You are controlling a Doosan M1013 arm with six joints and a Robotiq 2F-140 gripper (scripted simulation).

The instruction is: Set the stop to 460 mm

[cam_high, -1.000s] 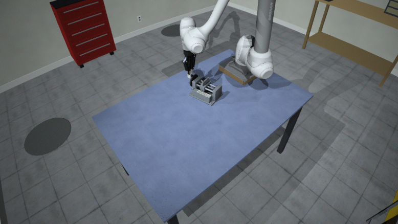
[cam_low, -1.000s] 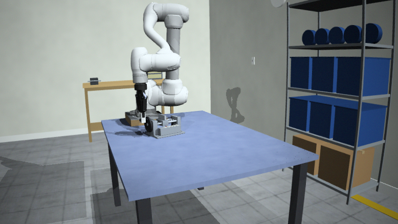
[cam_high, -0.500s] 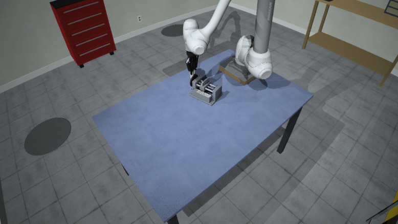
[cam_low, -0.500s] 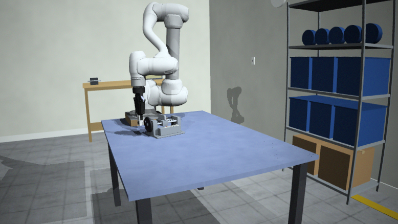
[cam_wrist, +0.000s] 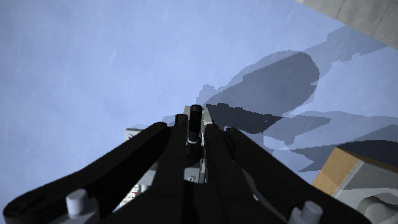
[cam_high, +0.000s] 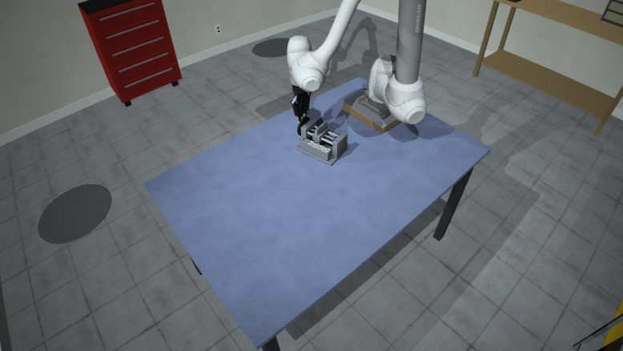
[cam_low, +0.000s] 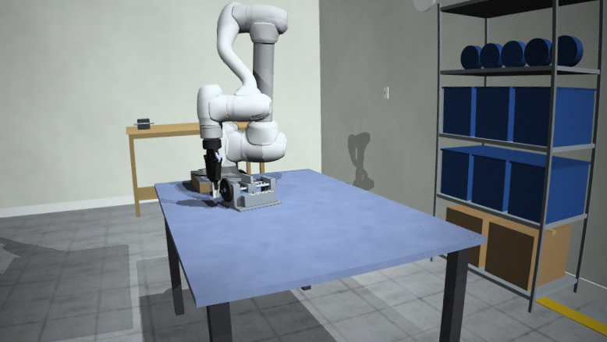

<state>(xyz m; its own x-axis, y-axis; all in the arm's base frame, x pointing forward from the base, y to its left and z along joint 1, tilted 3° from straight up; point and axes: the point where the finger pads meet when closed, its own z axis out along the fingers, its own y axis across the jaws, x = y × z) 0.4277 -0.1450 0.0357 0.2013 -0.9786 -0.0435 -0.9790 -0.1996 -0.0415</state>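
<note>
My hand is 20 mm to the right of the black handwheel and 10 mm above it. Also, from my hand: grey stop block 20 mm ahead, 140 mm to the left, 10 mm above.
</note>
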